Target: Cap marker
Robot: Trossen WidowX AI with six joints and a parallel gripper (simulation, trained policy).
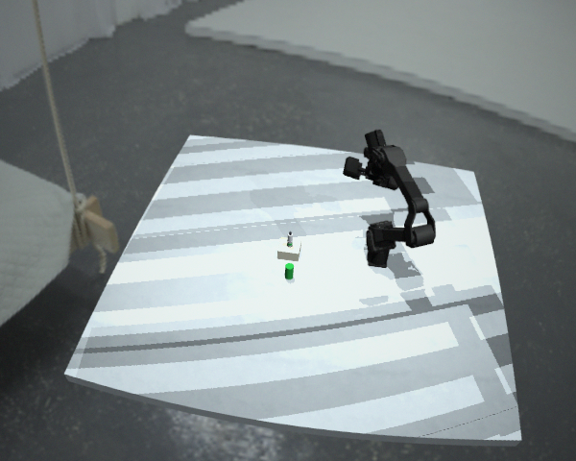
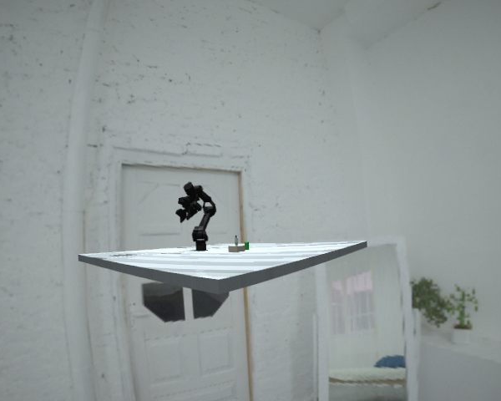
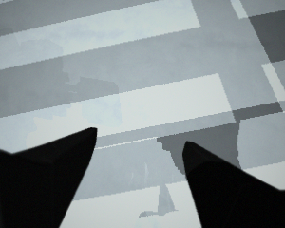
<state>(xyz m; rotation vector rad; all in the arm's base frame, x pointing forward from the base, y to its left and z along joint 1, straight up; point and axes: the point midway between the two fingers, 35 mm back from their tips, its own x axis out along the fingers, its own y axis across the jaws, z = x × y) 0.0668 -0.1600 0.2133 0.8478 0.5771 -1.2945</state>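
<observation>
Now: the green cap 200 mm ahead of my gripper tip, 310 mm to the left of it and 160 mm below it. Also, from my gripper tip: holder block: 220 mm ahead, 200 mm to the left, 170 mm below.
</observation>
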